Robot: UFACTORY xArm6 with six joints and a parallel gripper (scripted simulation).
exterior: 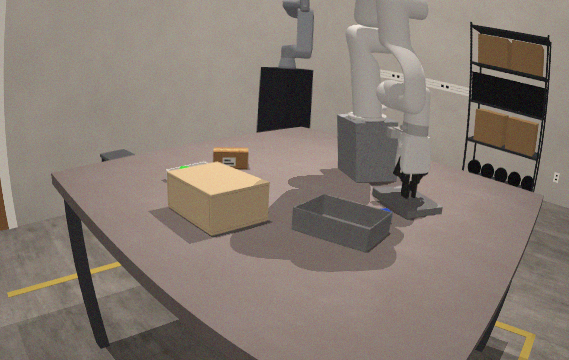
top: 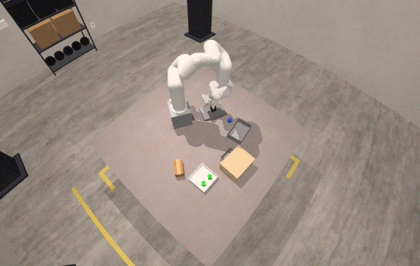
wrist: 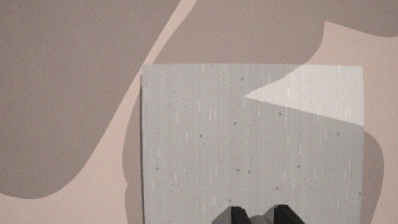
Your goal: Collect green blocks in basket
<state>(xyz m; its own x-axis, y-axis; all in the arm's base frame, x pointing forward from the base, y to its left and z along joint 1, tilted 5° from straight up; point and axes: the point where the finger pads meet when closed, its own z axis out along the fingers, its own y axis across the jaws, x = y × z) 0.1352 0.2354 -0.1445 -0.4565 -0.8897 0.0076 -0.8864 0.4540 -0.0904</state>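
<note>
Right now the metal box is 290 mm ahead of my hand, 10 mm to the right of it and 10 mm below it. Also, from my hand: light wooden cabinet 430 mm ahead, 250 mm to the right; then blue block 170 mm ahead, 20 mm to the left, 30 mm below; then grey metal lid 30 mm below.
</note>
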